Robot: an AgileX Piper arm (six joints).
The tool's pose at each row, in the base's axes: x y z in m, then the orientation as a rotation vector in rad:
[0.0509, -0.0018, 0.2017, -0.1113, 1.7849, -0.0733]
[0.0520, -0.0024, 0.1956, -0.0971, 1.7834, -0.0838]
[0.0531, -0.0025, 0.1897, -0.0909, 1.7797, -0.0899]
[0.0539, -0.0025, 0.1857, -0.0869, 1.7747, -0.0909]
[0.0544, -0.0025, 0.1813, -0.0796, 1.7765, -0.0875]
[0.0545, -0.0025, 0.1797, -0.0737, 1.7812, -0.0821]
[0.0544, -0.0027, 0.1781, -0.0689, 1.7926, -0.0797]
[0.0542, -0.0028, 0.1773, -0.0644, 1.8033, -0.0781]
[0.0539, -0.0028, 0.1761, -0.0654, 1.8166, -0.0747]
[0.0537, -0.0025, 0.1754, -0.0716, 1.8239, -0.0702]
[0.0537, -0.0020, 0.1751, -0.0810, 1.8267, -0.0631]
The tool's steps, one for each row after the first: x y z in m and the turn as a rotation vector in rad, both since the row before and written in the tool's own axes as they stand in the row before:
[0.0058, 0.0000, 0.0024, 0.0150, -0.0008, 0.0039]
[0.0055, 0.0005, 0.0023, 0.0077, -0.0033, 0.0008]
[0.0037, 0.0004, 0.0016, 0.0032, -0.0049, 0.0021]
[0.0042, 0.0005, 0.0014, 0.0016, 0.0017, 0.0068]
[0.0015, 0.0002, 0.0004, -0.0007, 0.0045, 0.0070]
[0.0016, 0.0000, 0.0002, 0.0004, 0.0113, 0.0046]
[0.0008, 0.0000, 0.0000, 0.0008, 0.0107, 0.0040]
[0.0012, 0.0001, 0.0000, -0.0035, 0.0131, 0.0012]
[0.0007, 0.0004, 0.0000, -0.0067, 0.0070, -0.0018]
[0.0002, 0.0005, 0.0001, -0.0100, 0.0024, -0.0027]

